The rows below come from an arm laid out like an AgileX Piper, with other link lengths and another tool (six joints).
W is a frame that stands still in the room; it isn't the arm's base.
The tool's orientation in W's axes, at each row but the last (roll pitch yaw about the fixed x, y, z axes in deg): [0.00 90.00 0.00]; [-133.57 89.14 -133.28]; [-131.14 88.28 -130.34]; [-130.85 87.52 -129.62]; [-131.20 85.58 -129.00]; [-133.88 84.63 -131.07]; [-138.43 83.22 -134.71]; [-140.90 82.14 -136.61]
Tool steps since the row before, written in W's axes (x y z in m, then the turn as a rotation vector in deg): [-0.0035 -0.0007 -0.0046 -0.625 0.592 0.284]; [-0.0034 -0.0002 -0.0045 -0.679 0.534 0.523]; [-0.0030 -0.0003 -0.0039 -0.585 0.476 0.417]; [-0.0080 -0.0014 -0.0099 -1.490 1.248 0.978]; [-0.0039 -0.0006 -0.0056 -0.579 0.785 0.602]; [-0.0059 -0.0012 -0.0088 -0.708 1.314 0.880]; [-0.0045 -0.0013 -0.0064 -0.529 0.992 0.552]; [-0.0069 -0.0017 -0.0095 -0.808 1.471 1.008]
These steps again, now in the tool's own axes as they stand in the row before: [0.0046 -0.0007 -0.0035 -0.284 0.592 -0.625]; [0.0045 -0.0001 -0.0034 -0.522 0.532 -0.682]; [0.0040 -0.0002 -0.0029 -0.416 0.475 -0.587]; [0.0102 -0.0009 -0.0077 -0.978 1.248 -1.491]; [0.0058 -0.0001 -0.0036 -0.619 0.771 -0.579]; [0.0092 -0.0003 -0.0054 -0.925 1.286 -0.701]; [0.0068 -0.0005 -0.0040 -0.587 0.979 -0.514]; [0.0103 -0.0003 -0.0060 -1.056 1.438 -0.806]
